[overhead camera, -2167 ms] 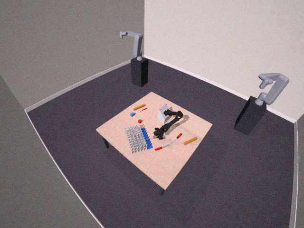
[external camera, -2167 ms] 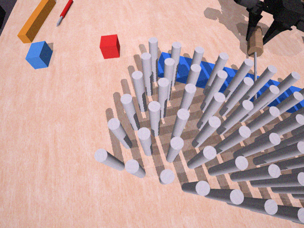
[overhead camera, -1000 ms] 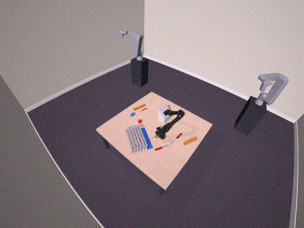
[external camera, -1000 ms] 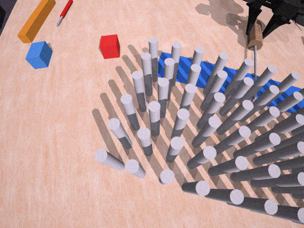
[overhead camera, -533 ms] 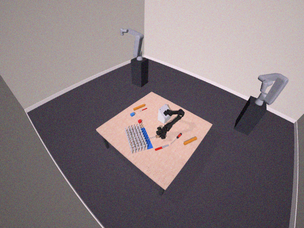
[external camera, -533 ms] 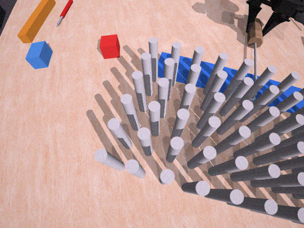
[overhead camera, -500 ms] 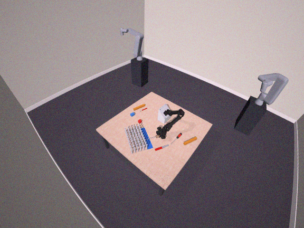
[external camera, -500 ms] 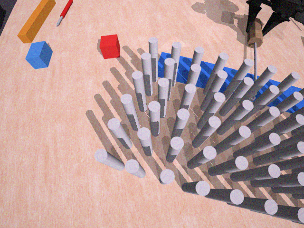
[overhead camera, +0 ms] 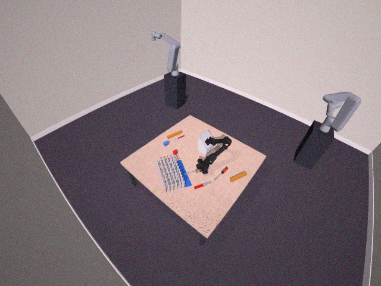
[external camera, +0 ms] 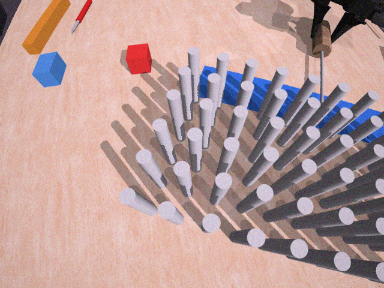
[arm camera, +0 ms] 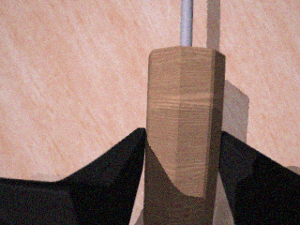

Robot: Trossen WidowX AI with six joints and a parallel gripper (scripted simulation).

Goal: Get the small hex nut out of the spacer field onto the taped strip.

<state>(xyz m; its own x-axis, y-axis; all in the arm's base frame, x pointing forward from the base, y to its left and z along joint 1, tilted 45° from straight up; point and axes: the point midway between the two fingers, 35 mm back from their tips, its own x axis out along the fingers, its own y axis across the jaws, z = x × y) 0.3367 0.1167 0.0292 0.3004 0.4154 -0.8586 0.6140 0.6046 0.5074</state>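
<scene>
The long tool is 80 mm ahead of my gripper tip and 60 mm to the right of it. Round my gripper tip: hex nut (170 mm ahead, 130 mm to the right, 10 mm below); blue taped strip (140 mm to the right, 120 mm ahead, 10 mm below); red cube (390 mm to the right, 70 mm behind).
</scene>
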